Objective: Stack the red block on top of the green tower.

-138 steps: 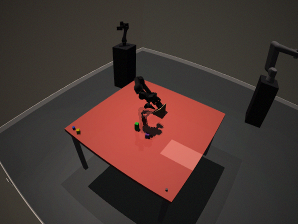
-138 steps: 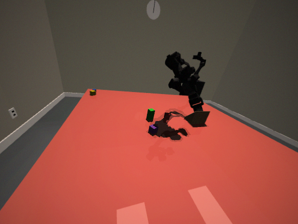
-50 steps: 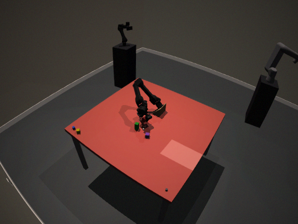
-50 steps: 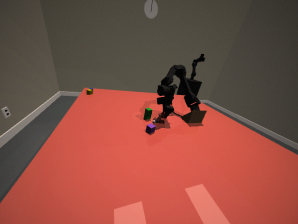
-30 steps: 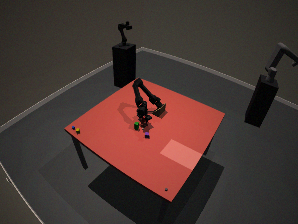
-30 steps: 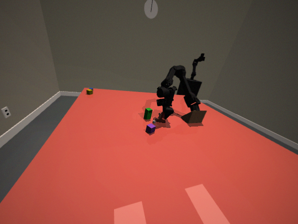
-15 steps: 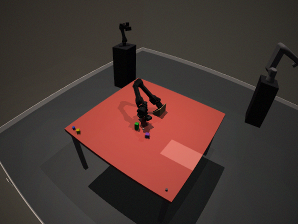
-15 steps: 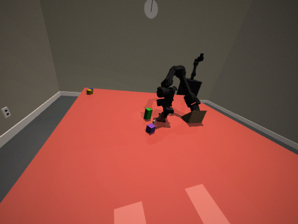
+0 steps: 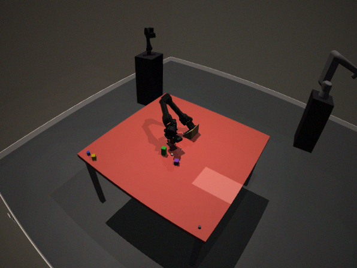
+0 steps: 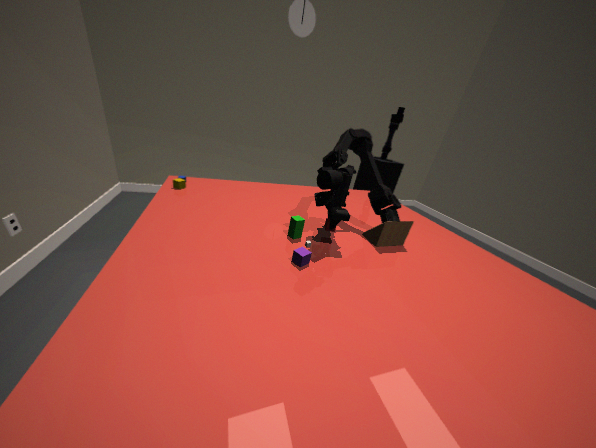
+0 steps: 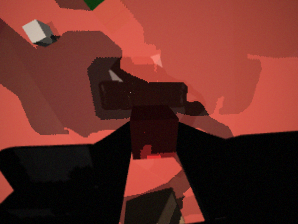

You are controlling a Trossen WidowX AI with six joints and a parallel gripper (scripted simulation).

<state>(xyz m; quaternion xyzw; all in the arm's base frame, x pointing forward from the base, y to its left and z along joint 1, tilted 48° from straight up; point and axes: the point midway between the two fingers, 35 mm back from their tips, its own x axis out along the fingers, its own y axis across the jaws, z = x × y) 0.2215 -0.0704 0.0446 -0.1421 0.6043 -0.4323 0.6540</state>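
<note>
The small white piece lies 120 mm ahead of my gripper tip, 60 mm to the left of it and 20 mm below it. The rest, counted from my gripper tip: red block: 10 mm above; then purple block: 180 mm ahead, 130 mm to the left, 10 mm below; then yellow block: 490 mm to the right, 490 mm ahead, 10 mm below.
</note>
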